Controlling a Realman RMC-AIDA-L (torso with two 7-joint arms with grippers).
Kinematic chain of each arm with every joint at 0, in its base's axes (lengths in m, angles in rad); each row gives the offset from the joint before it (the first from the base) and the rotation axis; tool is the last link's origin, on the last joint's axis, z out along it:
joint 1: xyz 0 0 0.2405 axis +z
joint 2: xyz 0 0 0 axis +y
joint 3: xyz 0 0 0.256 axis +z
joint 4: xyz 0 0 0 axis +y
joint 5: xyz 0 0 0.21 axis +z
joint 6: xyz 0 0 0 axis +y
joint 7: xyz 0 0 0.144 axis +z
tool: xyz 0 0 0
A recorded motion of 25 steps. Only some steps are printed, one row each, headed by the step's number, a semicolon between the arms.
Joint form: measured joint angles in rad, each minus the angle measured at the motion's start. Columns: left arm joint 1, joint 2, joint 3, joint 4, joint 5, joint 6, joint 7; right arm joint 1, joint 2, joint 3, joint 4, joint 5, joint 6, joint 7.
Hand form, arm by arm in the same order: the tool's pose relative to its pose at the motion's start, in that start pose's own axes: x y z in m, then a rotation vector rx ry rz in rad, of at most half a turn. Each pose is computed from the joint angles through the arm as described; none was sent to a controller.
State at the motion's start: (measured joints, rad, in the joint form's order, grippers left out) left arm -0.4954 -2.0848 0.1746 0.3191 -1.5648 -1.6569 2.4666; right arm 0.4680 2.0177 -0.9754 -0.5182 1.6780 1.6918 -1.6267
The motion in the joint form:
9: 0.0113 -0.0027 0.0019 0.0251 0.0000 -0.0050 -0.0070; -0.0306 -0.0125 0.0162 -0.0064 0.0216 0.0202 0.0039
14: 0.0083 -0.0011 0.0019 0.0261 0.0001 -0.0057 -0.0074; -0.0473 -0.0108 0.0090 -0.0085 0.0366 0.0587 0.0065
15: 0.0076 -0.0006 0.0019 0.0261 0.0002 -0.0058 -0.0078; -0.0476 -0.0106 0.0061 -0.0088 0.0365 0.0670 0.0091
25: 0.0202 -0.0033 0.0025 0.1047 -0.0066 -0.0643 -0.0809; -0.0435 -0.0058 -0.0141 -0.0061 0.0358 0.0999 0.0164
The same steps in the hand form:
9: 0.0020 -0.0024 -0.0044 0.0021 -0.0048 0.0136; -0.0011 0.0015 -0.0146 0.0196 -0.0333 0.0043
14: 0.0028 -0.0030 -0.0033 -0.0008 -0.0028 0.0162; 0.0017 0.0084 -0.0180 -0.0107 -0.0478 0.0147
15: 0.0029 -0.0031 -0.0030 -0.0015 -0.0025 0.0164; 0.0020 0.0098 -0.0177 -0.0206 -0.0459 0.0177
25: 0.0182 -0.0086 -0.0082 -0.0331 0.0317 0.0176; 0.0048 0.0162 -0.0131 -0.0703 -0.0329 0.0316

